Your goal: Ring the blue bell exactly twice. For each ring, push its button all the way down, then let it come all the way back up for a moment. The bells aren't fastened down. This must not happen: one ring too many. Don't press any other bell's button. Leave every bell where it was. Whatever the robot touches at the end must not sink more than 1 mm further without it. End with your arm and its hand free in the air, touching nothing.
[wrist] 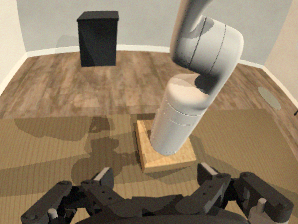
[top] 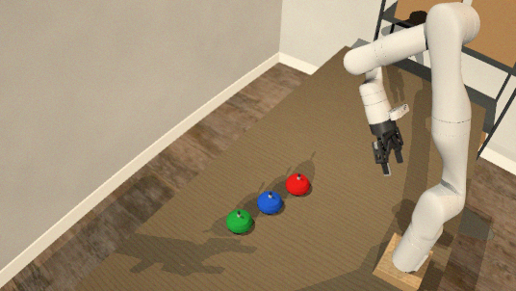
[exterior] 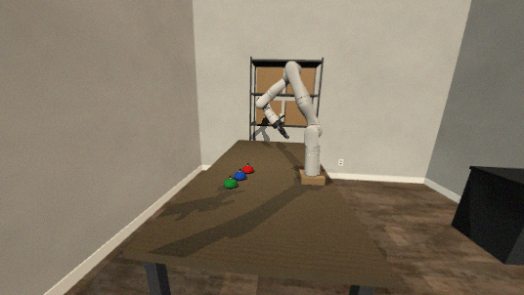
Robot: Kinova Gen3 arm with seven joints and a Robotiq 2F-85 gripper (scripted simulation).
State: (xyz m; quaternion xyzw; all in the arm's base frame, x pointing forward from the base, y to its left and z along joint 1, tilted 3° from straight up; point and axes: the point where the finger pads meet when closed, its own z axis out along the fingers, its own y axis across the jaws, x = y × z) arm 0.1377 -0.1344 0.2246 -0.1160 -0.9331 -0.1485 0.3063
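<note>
Now: hand 330 mm short of the blue bell, 220 mm above it and 100 mm to the right of it. Also, from my hand: red bell: 280 mm ahead, 220 mm below, 20 mm to the right; then green bell: 390 mm ahead, 220 mm below, 210 mm to the left.
</note>
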